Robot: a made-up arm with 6 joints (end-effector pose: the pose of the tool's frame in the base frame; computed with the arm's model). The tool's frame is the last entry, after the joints.
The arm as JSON. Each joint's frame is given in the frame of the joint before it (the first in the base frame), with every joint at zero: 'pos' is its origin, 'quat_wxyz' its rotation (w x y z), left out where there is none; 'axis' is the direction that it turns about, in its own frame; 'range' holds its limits. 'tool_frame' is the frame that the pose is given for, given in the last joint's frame.
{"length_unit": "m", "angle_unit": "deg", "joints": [
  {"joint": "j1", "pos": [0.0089, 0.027, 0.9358], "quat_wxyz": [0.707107, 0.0, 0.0, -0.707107], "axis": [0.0, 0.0, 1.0], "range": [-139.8, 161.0]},
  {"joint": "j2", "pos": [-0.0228, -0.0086, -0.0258], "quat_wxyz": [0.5, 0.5, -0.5, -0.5], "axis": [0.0, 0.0, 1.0], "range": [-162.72, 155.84]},
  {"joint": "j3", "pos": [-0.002, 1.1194, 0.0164], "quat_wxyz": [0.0, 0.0, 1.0, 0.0], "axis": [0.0, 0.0, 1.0], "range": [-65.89, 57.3]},
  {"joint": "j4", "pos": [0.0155, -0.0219, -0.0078], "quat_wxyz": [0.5, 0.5, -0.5, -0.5], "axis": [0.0, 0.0, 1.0], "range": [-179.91, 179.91]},
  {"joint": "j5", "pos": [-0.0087, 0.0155, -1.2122], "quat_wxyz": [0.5, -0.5, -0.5, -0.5], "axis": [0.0, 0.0, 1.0], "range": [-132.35, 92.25]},
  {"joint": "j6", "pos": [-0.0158, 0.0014, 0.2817], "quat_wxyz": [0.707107, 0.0, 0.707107, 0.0], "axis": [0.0, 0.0, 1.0], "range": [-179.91, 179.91]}
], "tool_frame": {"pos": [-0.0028, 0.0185, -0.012], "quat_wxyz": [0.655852, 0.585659, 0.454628, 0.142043]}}
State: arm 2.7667 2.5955 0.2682 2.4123 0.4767 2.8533
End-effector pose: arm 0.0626 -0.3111 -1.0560 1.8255 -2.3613 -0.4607
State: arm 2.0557 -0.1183 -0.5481 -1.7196 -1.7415 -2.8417
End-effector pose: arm -0.4901 0.7361 1.2290 0.6258 2.4613 -1.0119
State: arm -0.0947 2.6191 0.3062 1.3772 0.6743 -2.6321
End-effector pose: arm -0.0828 0.0637 -1.1552 2.1391 1.3164 0.4064
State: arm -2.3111 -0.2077 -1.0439 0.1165 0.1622 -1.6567
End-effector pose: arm -0.5777 -0.2764 1.0881 0.6955 -0.8231 -1.2558
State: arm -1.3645 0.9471 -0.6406 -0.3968 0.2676 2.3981
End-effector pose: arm -0.0770 -0.7742 0.3135 -0.4203 2.3425 1.6244
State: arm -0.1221 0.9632 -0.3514 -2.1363 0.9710 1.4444
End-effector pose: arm 0.9567 0.1021 0.2665 0.5573 1.8992 0.0157
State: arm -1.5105 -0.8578 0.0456 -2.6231 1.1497 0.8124
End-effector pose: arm 0.3171 -0.0330 2.5005 0.2655 -1.1741 -0.8009
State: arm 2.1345 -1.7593 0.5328 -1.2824 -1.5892 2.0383
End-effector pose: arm 0.9262 -1.3803 1.8467 -1.0314 -2.4070 -0.2297
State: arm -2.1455 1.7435 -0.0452 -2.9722 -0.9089 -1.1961
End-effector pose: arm -0.1393 -0.8040 -0.4806 0.1364 2.4203 0.7317
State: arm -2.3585 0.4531 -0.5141 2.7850 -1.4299 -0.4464
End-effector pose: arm -0.6590 -1.0793 0.9741 -0.9725 -2.4186 0.2787
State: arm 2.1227 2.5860 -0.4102 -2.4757 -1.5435 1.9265
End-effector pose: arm 0.1013 -0.7053 -0.0225 0.1433 -2.1424 -1.7374
